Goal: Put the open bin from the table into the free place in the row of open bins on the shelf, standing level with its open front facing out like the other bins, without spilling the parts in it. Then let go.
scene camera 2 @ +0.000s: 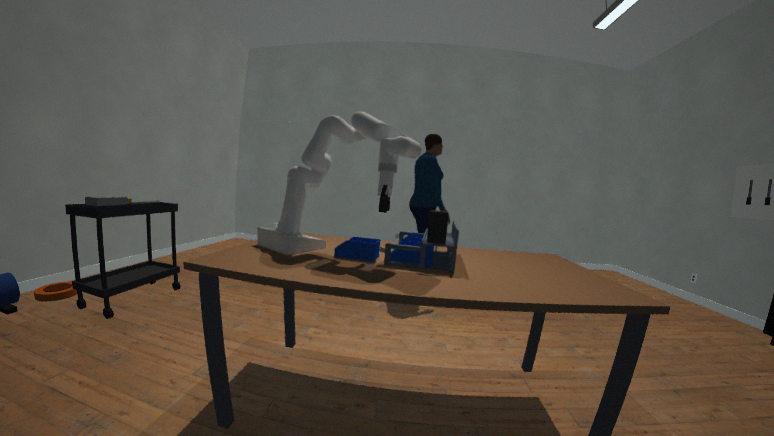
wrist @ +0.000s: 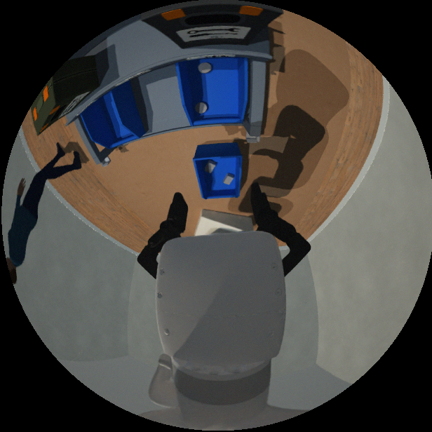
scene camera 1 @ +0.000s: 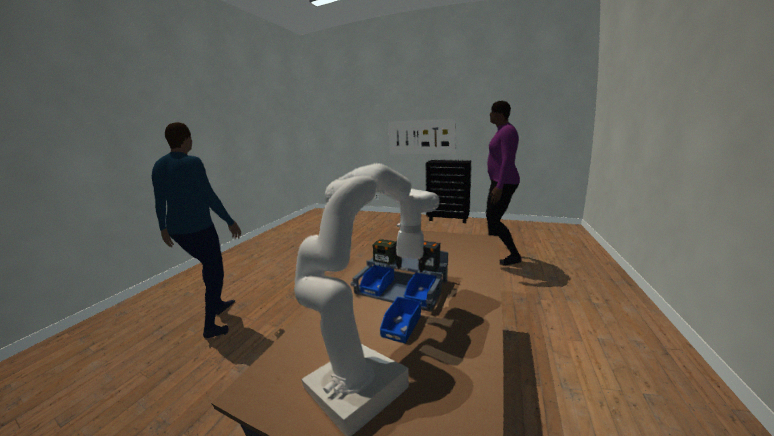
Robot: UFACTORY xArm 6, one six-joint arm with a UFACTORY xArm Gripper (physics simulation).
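Pixels of known places: gripper, fingertip midpoint: (scene camera 2: 384,211) (scene camera 1: 410,269); arm's base, origin of the base link: (scene camera 2: 288,233) (scene camera 1: 353,378).
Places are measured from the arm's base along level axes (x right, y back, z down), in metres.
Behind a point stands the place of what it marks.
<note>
The open blue bin (scene camera 1: 400,323) {x -0.041, y -0.350, z 0.061 m} (scene camera 2: 357,249) {x 0.018, y -0.360, z 0.022 m} (wrist: 226,189) stands upright on the table in front of the shelf, with small grey parts in it. Its low front faces the robot base. The grey shelf (scene camera 1: 355,285) {x -0.326, y -0.437, z 0.013 m} (scene camera 2: 453,250) {x 0.008, y -0.737, z -0.022 m} (wrist: 258,100) holds a left bin (scene camera 1: 377,280) {x -0.304, y -0.585, z 0.056 m} (wrist: 112,117) and a right bin (scene camera 1: 421,287) {x -0.070, y -0.606, z 0.043 m} (wrist: 222,90), with the free place (wrist: 162,102) between them. My gripper (scene camera 1: 410,265) {x -0.042, y -0.442, z -0.138 m} (scene camera 2: 384,210) {x -0.042, y -0.442, z -0.138 m} (wrist: 216,194) is open and empty, pointing down high above the table. In the wrist view the table bin shows between and beyond the fingertips.
A green toolbox (scene camera 1: 384,251) {x -0.266, y -0.605, z -0.105 m} (wrist: 65,95) and a dark toolbox (scene camera 1: 431,255) (scene camera 2: 437,227) {x -0.015, y -0.666, z -0.098 m} (wrist: 215,25) stand on the shelf's upper level, behind the bins. A person in teal (scene camera 1: 181,192) (scene camera 2: 427,181) is left of the table, and one in purple (scene camera 1: 504,157) is beyond its right side.
</note>
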